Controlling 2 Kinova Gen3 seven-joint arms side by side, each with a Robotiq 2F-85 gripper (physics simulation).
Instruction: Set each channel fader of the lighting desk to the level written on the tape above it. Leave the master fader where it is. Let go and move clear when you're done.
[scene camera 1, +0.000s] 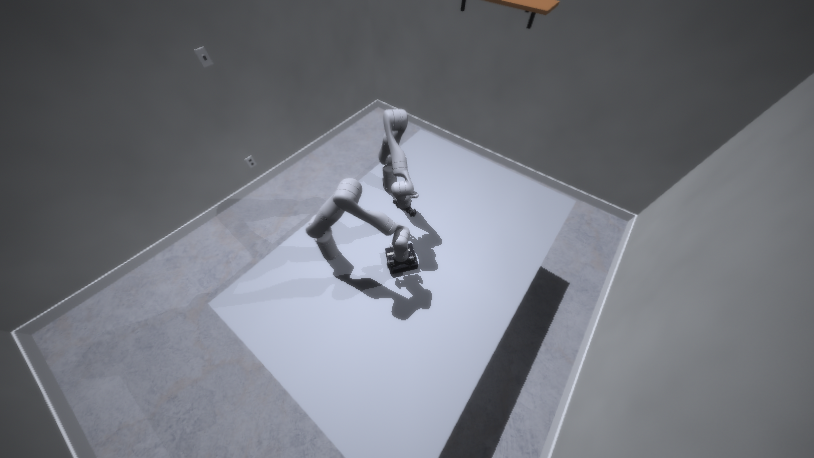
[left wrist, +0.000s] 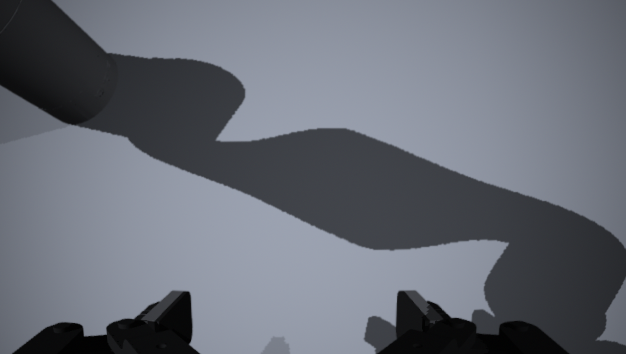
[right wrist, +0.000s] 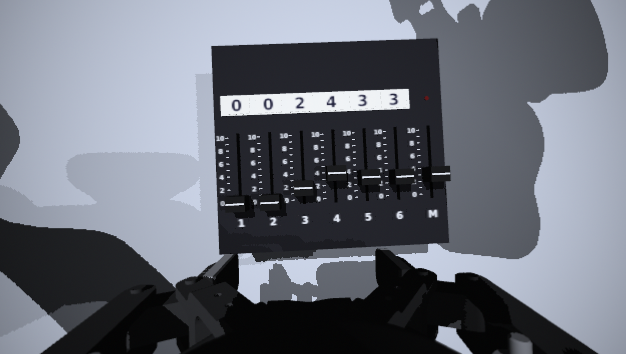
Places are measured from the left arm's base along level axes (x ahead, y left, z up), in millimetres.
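Pixels of known places: left gripper, fingertip midpoint: (scene camera 1: 404, 211) (left wrist: 294, 315); right gripper, fingertip midpoint: (scene camera 1: 400, 267) (right wrist: 307, 266); left arm's base, link origin: (scene camera 1: 390, 187) (left wrist: 83, 86); right arm's base, link origin: (scene camera 1: 331, 253).
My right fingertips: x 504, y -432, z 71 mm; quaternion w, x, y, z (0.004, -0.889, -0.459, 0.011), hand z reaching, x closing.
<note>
Ahead of a thing's pixels: the offset from my right fingertips to its top centre. Level surfaces: height alone.
The black lighting desk @(dx -54, dy +60, dz -3 mm) (scene camera 1: 405, 270) (right wrist: 325, 67) lies under the right arm. Its tape @(dx -84, dy +69, dz -16 mm) (right wrist: 315, 102) reads 0, 0, 2, 4, 3, 3. In the right wrist view, fader 1 @(dx -59, dy -14, dz -3 mm) (right wrist: 235, 204) and fader 2 @(dx -46, dy +4, dz -3 mm) (right wrist: 270, 202) are at 0, fader 3 @(dx -41, dy +27, dz -3 mm) (right wrist: 303, 188) at about 2, fader 4 @(dx -36, dy +50, dz -3 mm) (right wrist: 336, 173) at about 4, fader 5 @(dx -21, dy +66, dz -3 mm) (right wrist: 370, 177) and fader 6 @(dx -8, dy +84, dz -3 mm) (right wrist: 404, 176) at about 3. The master fader @(dx +5, dy +104, dz -3 mm) (right wrist: 440, 173) is a little above 3. My right gripper (right wrist: 307, 266) is open and empty above the desk's lower edge, apart from the caps. My left gripper (scene camera 1: 410, 211) (left wrist: 294, 315) is open and empty, away from the desk.
The desk lies on a large pale surface @(dz -71 mm) (scene camera 1: 364, 364), crossed by arm shadows. A dark strip (scene camera 1: 512, 364) lies at the right in the scene view. A dark cylindrical arm part (left wrist: 55, 65) shows at the upper left of the left wrist view.
</note>
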